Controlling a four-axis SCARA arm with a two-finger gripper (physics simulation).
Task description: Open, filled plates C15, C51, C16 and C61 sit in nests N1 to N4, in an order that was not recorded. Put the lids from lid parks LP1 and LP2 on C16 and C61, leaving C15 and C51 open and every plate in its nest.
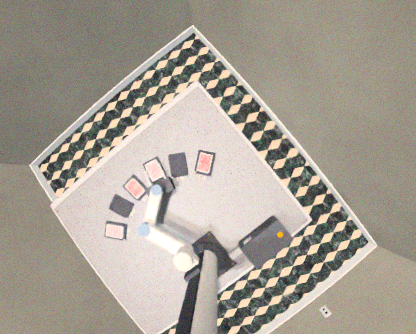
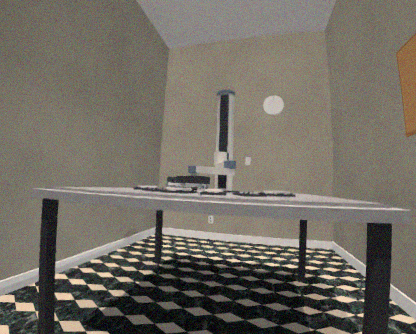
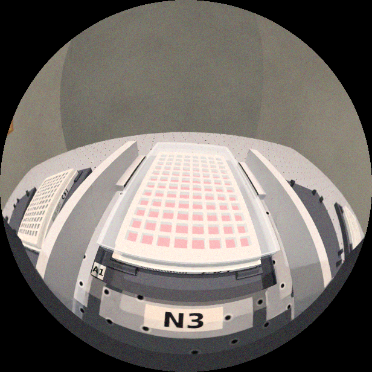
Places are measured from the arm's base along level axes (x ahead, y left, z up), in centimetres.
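Where they show: gripper, fingertip midpoint: (image 1: 151,167) (image 2: 176,184); arm's base, link origin: (image 1: 206,259).
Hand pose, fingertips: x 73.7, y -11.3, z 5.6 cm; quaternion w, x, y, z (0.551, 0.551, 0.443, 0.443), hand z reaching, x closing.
Note:
Things, the pixels of their top centre, and the offset from my fingertips. "spot": a spot on its surface instead.
- Plate C51, top centre: (image 1: 134,188) dz -1.7, dx -3.3, dy +19.4 cm
- far-left plate, top centre: (image 1: 114,231) dz -1.4, dx -17.7, dy +50.8 cm
- filled plate, top centre: (image 1: 204,162) dz -1.7, dx -20.4, dy -30.1 cm
- dark grey box, surface spot: (image 1: 265,242) spot: dz +7.2, dx -83.7, dy -28.6 cm
My gripper (image 1: 156,173) (image 2: 189,183) (image 3: 192,151) is shut on a clear lid (image 3: 109,230). The lid lies level over the filled plate (image 3: 187,257) in nest N3, very close to or on it; I cannot tell if it is fully seated. That plate's name is mostly hidden. Plate C51 (image 1: 134,187) (image 3: 49,202) sits to the left and looks open. Two dark lid parks (image 1: 178,165) (image 1: 121,205) hold no visible lid. The far-left plate (image 1: 115,230) looks paler; its lid state is unclear. Another filled plate (image 1: 205,163) (image 3: 353,226) sits at the far right.
A dark grey box (image 1: 265,242) with an orange button stands beside the arm base on the table (image 1: 240,185) (image 2: 320,204). The arm column (image 2: 224,120) rises at the back. The neighbouring nests and parks lie close on both sides of N3.

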